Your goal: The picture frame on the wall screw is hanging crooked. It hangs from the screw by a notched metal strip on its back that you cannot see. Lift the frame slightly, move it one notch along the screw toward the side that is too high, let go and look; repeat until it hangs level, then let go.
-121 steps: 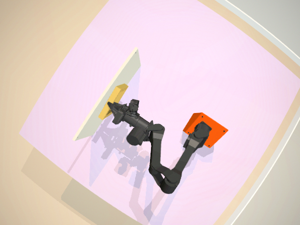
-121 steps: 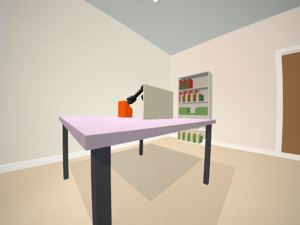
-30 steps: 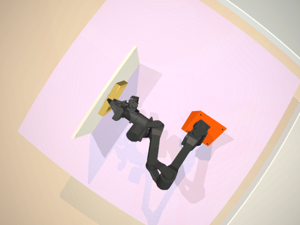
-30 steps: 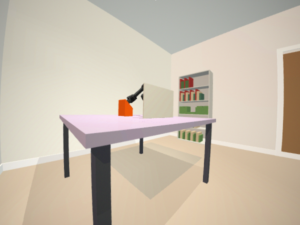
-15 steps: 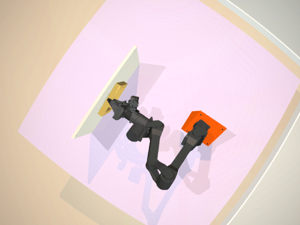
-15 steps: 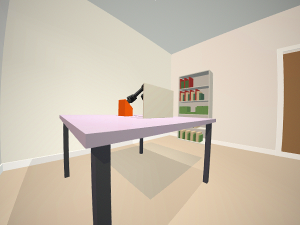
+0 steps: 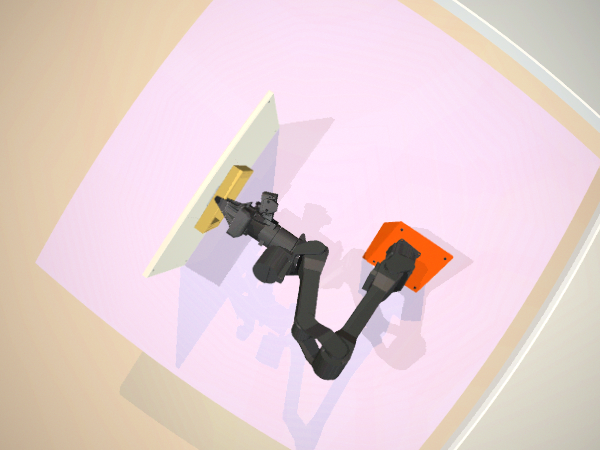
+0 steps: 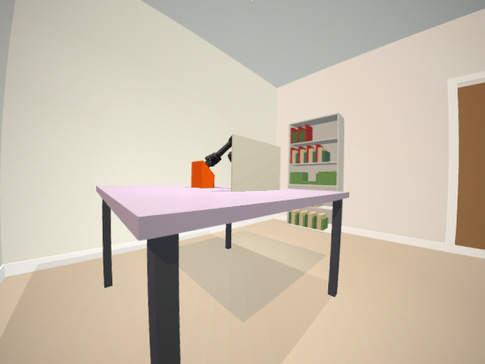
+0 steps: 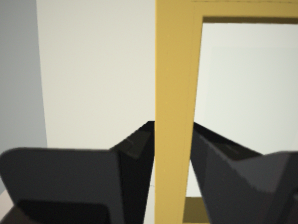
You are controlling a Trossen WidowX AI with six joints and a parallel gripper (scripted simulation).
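Now: the picture frame 1 cm to the right of my gripper tip and 5 cm below it. Round my gripper tip: wall panel: 1 cm ahead, 1 cm to the right, 7 cm below.
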